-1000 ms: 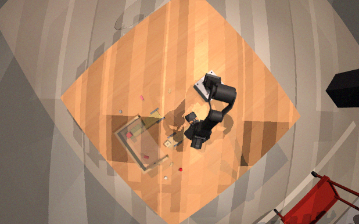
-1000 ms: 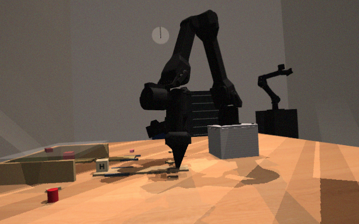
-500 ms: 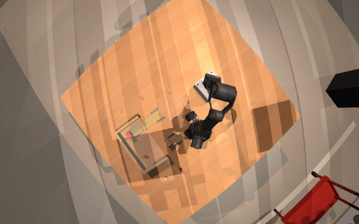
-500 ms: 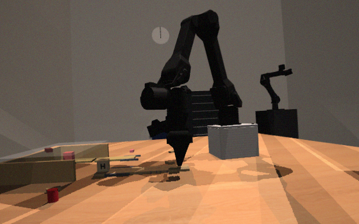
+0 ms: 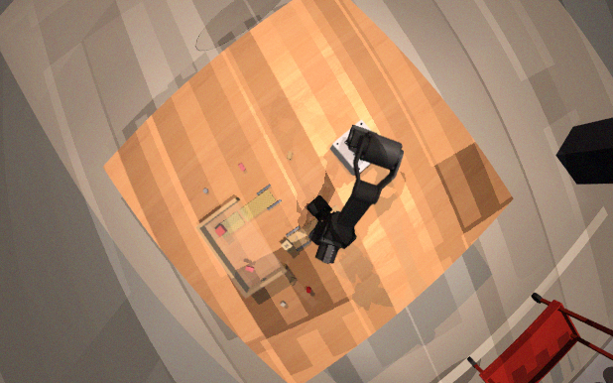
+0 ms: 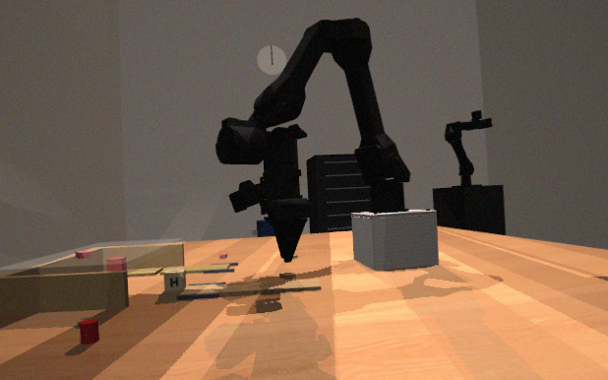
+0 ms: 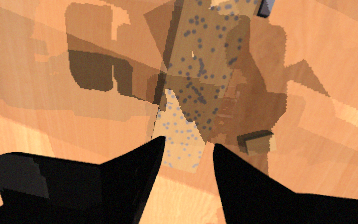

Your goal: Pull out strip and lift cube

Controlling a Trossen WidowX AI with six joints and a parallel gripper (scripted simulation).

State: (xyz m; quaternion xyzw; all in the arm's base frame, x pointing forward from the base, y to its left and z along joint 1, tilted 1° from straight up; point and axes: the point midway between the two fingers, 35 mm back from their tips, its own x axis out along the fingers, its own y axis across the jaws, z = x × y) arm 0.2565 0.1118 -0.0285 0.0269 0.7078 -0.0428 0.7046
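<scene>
The strip is 7 cm ahead of my gripper tip, 1 cm to the right of it and 4 cm below it. The rest, counted from my gripper tip: small tan block 2 cm behind, 7 cm to the right, 4 cm below; labelled cube 18 cm ahead, 5 cm to the right, 2 cm below.
</scene>
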